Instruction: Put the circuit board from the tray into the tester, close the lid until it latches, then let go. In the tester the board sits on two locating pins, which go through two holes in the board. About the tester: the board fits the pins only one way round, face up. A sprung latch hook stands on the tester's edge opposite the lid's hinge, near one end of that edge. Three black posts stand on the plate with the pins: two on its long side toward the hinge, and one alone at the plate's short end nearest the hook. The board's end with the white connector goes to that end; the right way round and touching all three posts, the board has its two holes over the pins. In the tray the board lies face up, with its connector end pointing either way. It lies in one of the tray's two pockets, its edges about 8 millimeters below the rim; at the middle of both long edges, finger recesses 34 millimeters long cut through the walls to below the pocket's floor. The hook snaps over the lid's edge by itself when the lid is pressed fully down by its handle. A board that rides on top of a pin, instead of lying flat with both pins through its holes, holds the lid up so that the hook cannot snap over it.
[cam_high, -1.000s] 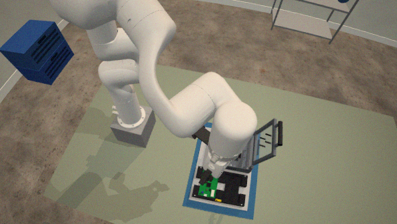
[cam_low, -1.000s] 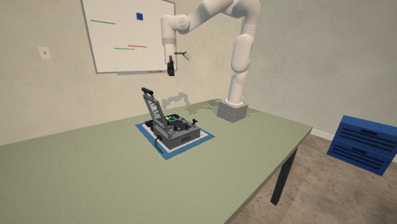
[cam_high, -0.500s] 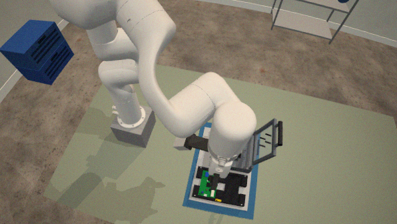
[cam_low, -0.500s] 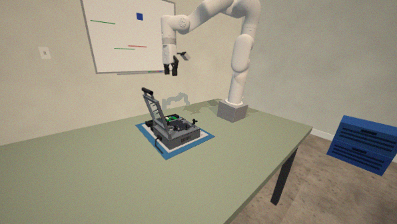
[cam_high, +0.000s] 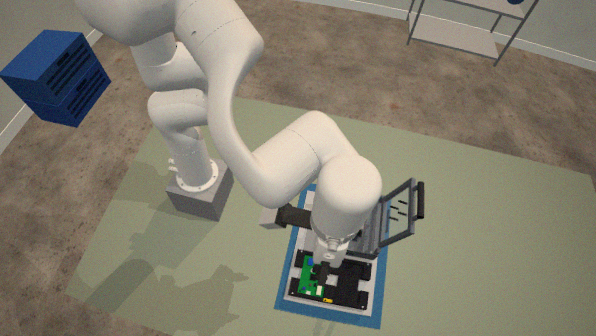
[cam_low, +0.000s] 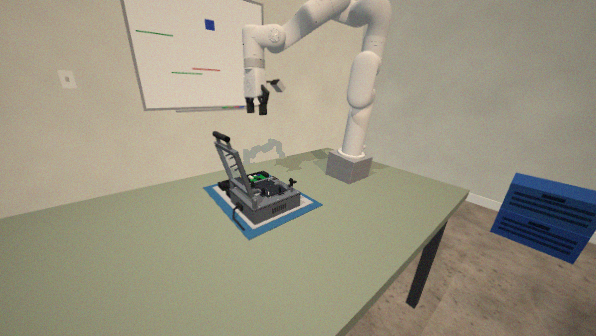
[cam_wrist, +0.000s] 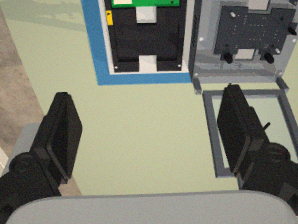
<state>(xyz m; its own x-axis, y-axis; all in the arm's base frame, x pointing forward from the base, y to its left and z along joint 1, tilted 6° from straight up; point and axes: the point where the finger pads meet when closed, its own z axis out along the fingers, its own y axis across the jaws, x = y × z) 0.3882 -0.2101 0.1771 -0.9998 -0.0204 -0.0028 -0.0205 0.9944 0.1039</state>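
Now: hand 290 mm above the green circuit board. Also, from my hand: tester lid 190 mm ahead, 170 mm to the left, 130 mm below; latch hook 230 mm to the left, 220 mm below.
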